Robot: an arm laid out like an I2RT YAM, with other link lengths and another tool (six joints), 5 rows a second.
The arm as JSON. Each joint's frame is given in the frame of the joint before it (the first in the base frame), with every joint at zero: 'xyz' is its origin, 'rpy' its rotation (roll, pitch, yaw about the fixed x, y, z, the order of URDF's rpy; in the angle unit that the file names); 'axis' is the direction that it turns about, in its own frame. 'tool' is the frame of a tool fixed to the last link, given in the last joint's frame.
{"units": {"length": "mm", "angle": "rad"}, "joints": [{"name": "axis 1", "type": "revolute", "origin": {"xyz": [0.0, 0.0, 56.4], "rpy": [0.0, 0.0, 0.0]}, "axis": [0.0, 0.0, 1.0]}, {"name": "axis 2", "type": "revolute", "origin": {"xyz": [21.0, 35.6, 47.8], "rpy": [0.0, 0.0, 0.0]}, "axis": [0.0, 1.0, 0.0]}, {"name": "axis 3", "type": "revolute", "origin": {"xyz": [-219.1, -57.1, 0.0], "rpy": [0.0, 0.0, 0.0]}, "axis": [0.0, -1.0, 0.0]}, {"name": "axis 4", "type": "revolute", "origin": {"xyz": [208.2, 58.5, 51.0], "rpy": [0.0, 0.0, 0.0]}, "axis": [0.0, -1.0, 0.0]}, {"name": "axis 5", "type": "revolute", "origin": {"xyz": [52.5, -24.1, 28.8], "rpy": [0.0, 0.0, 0.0]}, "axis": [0.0, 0.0, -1.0]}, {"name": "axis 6", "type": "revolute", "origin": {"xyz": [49.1, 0.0, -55.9], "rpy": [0.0, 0.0, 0.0]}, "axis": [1.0, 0.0, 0.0]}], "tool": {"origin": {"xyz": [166.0, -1.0, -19.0], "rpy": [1.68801, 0.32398, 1.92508]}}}
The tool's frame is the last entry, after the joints.
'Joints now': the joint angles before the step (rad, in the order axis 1, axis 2, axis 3, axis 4, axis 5, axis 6). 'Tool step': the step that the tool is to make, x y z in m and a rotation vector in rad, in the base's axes. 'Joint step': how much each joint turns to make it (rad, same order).
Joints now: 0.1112, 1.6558, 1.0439, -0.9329, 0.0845, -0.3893
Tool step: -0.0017, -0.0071, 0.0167, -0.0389, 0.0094, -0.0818
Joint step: 0.0000, -0.0050, 0.0677, -0.0949, 0.0389, 0.0816
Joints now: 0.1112, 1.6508, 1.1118, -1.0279, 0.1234, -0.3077
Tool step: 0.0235, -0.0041, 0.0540, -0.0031, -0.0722, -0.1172
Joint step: -0.0248, -0.0054, 0.2596, -0.2054, 0.0133, 0.0928
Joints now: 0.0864, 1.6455, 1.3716, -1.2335, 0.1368, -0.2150
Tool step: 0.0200, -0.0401, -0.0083, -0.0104, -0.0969, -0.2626
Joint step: -0.1600, 0.0110, -0.0221, 0.1148, 0.0216, 0.1021
